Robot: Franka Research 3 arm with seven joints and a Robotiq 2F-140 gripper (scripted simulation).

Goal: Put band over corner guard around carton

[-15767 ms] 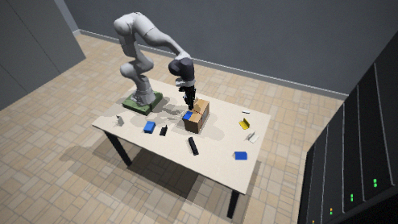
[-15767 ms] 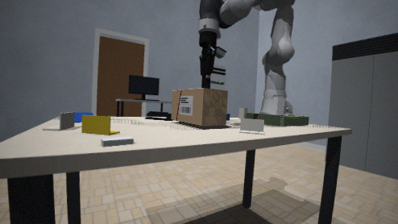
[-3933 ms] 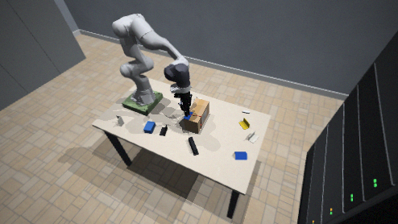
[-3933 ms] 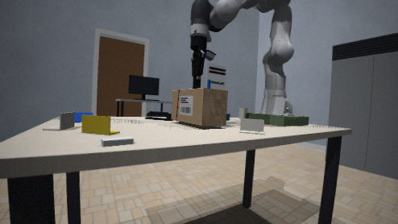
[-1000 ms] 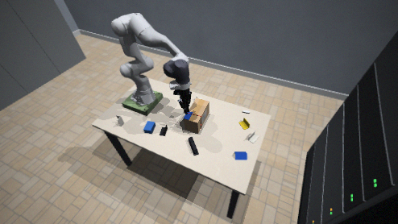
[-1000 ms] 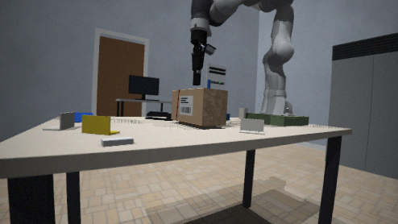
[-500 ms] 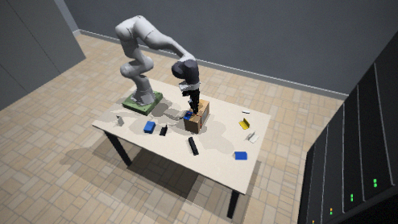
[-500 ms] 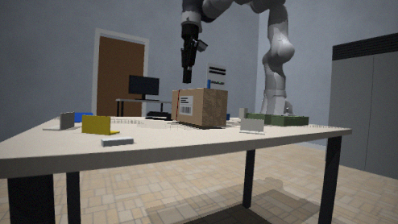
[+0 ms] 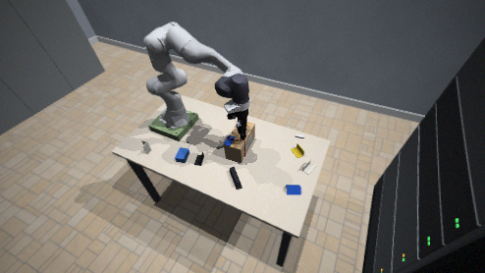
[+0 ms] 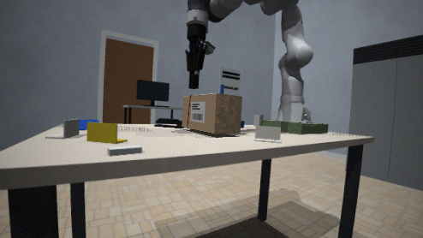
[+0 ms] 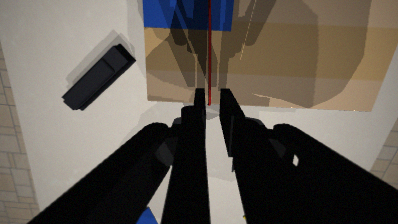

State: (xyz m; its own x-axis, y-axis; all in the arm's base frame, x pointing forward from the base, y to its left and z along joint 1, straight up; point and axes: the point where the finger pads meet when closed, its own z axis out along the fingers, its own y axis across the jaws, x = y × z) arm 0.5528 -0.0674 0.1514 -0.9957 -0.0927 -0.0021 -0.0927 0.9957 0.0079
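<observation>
My gripper is now 50 mm past the brown carton, 50 mm to the right of it and 130 mm above it. Also, from my hand: yellow angle piece (310 mm ahead, 170 mm to the left, 190 mm below); white corner guard (400 mm ahead, 80 mm to the left, 190 mm below).
</observation>
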